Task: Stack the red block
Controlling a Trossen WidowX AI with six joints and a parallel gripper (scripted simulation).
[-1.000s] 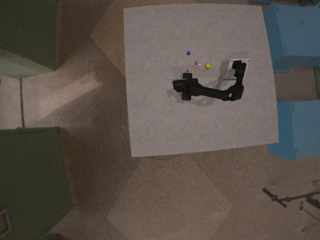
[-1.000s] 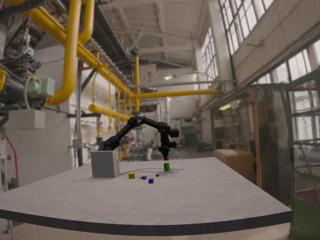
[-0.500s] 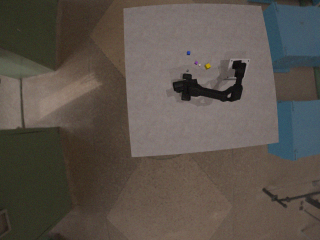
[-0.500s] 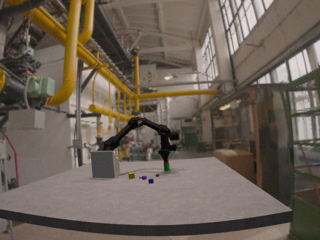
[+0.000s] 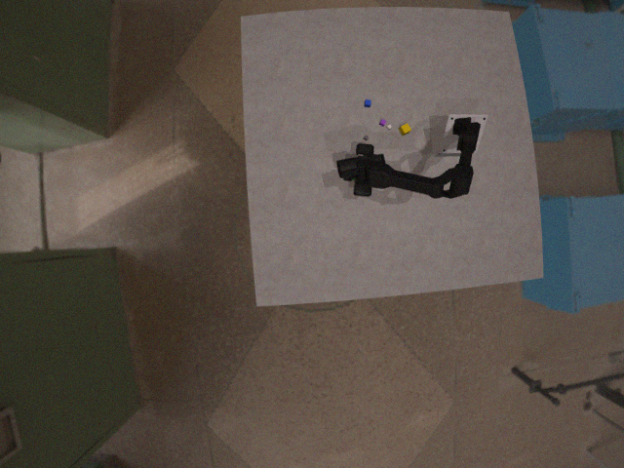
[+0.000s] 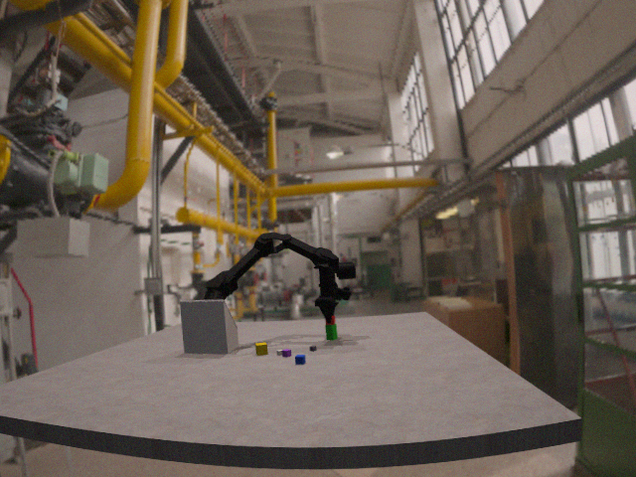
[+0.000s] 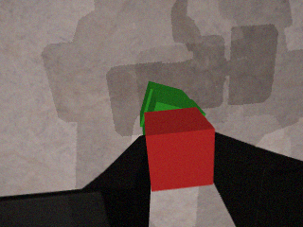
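Now: gripper tip 10 mm below the red block. Round my gripper tip: purple block (220 mm to the right, 140 mm behind, 50 mm below); yellow block (230 mm behind, 180 mm to the right, 50 mm below); dark block (160 mm to the right, 60 mm below, 60 mm behind).
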